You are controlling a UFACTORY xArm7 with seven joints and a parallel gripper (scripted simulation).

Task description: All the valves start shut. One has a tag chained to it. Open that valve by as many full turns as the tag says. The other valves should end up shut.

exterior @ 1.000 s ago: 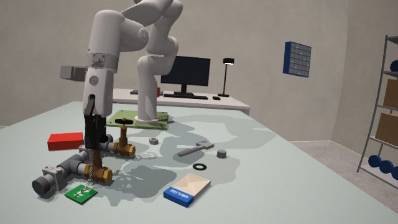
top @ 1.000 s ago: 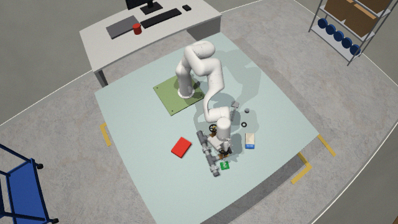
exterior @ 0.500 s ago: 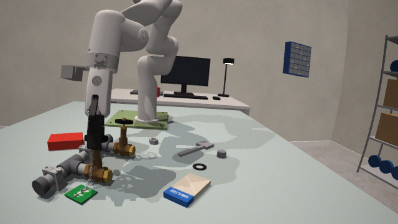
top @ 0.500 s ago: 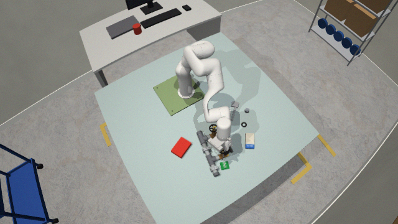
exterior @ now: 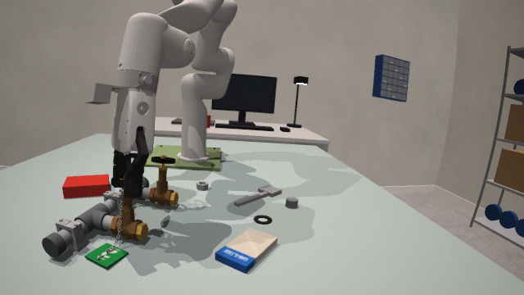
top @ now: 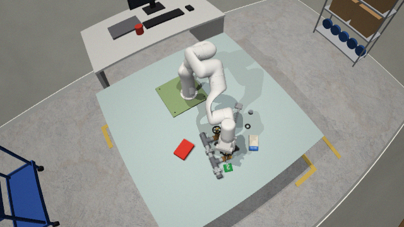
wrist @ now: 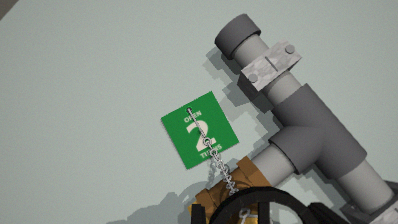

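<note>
Now: the green tag 11 cm below my hand, 8 cm ahead of it and 2 cm to the right of it. The rest, counted from my hand: box (22 cm to the left, 10 cm below, 1 cm ahead); nut (28 cm behind, 10 cm to the left, 10 cm below); red block (20 cm to the right, 17 cm behind, 9 cm below).
</note>
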